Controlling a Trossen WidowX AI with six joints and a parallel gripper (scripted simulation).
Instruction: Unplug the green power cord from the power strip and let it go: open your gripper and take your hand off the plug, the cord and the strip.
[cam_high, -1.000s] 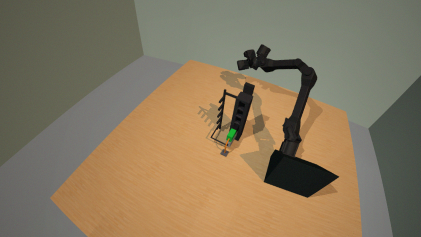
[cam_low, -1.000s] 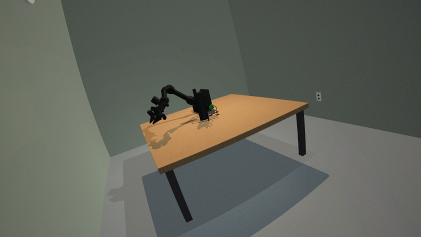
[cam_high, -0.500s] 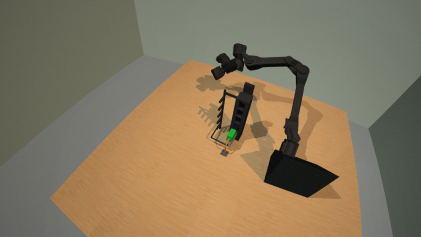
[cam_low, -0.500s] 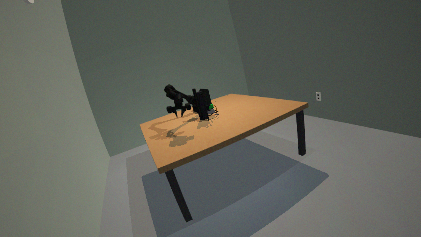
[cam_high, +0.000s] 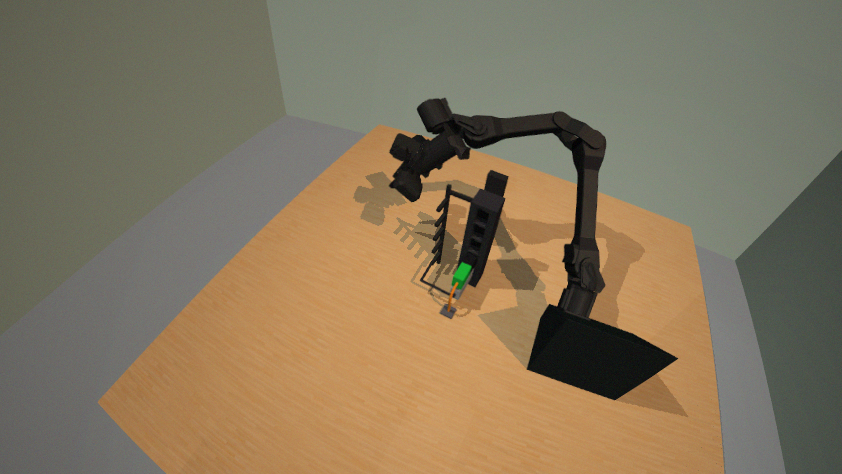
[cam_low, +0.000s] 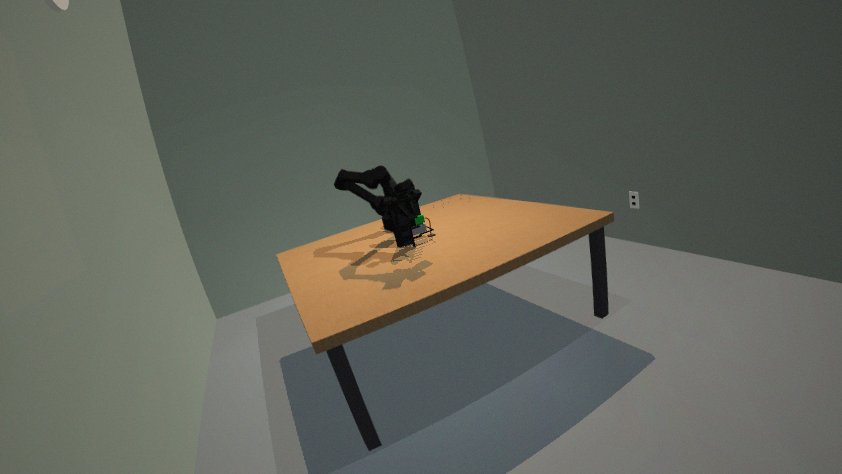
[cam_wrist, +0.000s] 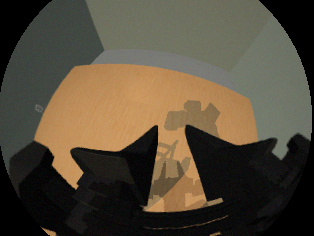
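Now: the green plug 230 mm behind my gripper tip, 120 mm to the left of it and 70 mm below it. The rest, counted from my gripper tip: grey block 230 mm behind, 180 mm to the left, 170 mm below.
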